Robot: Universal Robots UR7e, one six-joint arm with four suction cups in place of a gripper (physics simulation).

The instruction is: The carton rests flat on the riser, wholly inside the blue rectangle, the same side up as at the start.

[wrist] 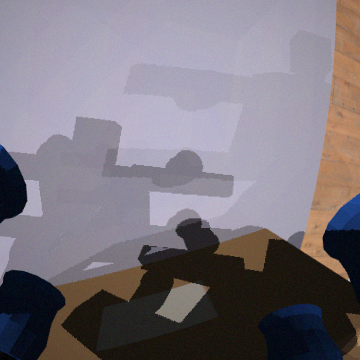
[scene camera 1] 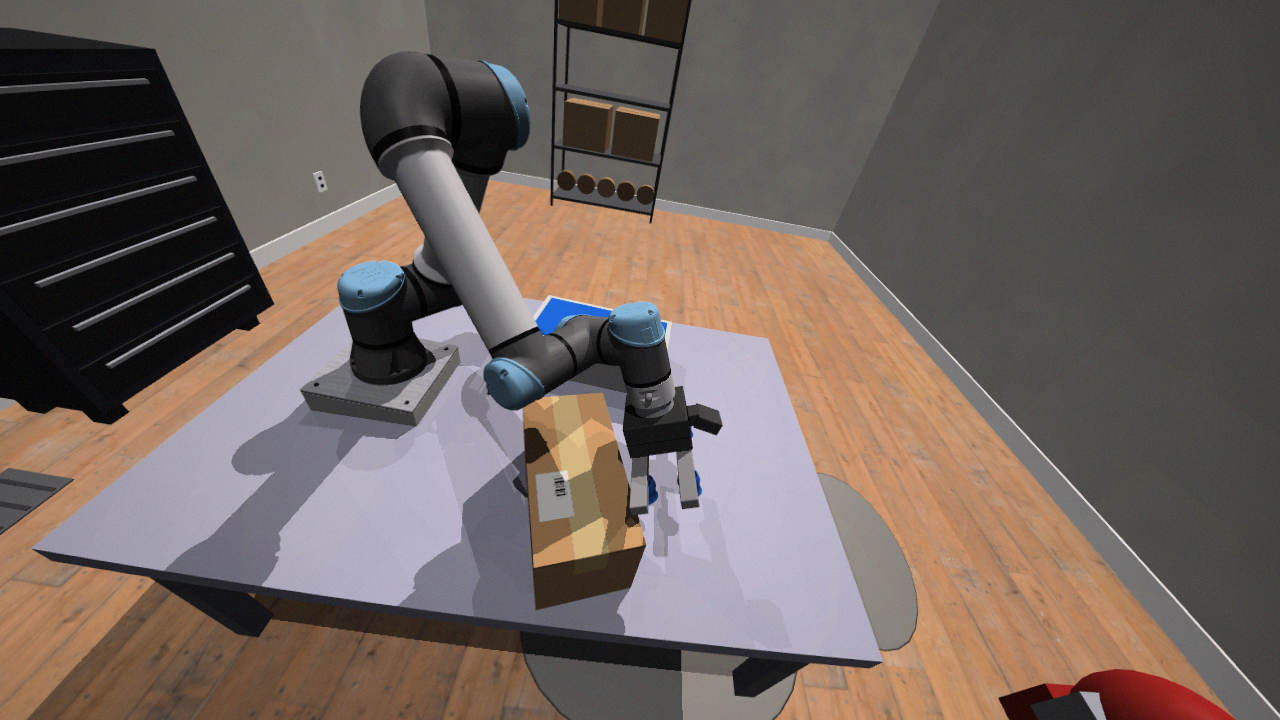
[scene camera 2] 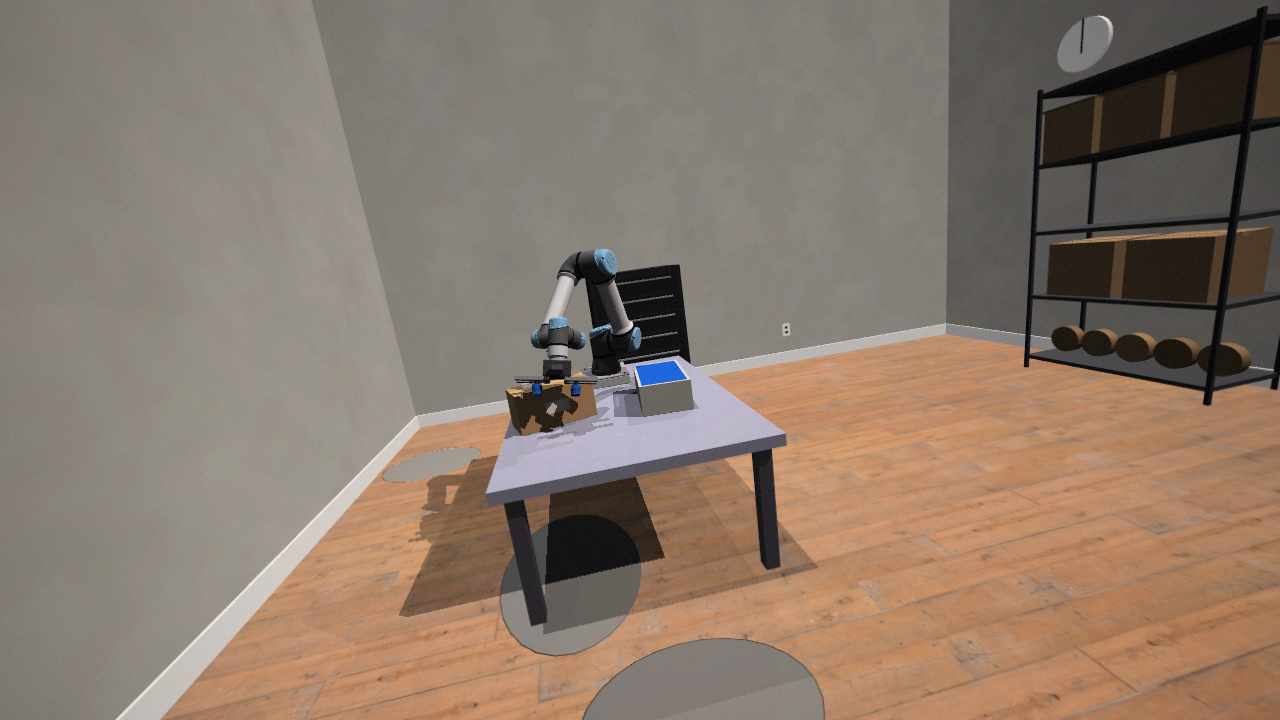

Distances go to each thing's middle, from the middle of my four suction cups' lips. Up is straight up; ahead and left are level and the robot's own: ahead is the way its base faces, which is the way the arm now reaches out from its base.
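The brown carton (scene camera 1: 584,541) has my suction cup 15 cm past it, 3 cm to the left of it and 8 cm above it. Going by their middles, of the things named here the brown carton is the nearest to my suction cup. As for the riser with blue rectangle (scene camera 2: 664,387), it is 43 cm to the left of my suction cup, 15 cm behind it and 10 cm below it.
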